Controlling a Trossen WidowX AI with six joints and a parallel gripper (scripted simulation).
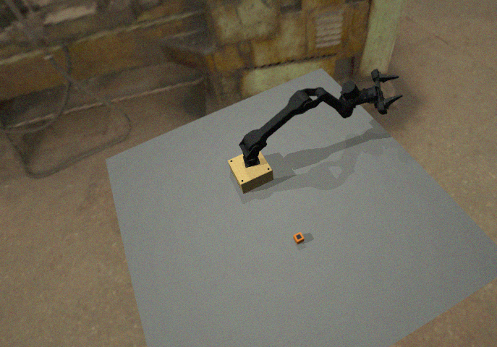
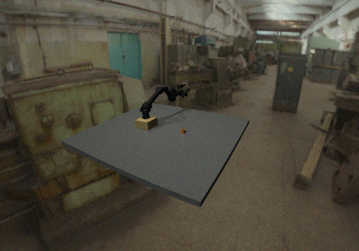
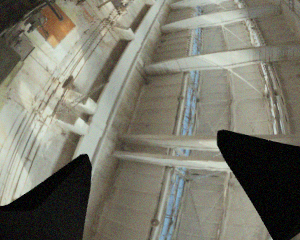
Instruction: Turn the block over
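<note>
Now: the orange block 410 mm ahead of my gripper tip, 570 mm to the right of it and 240 mm below it.
</note>
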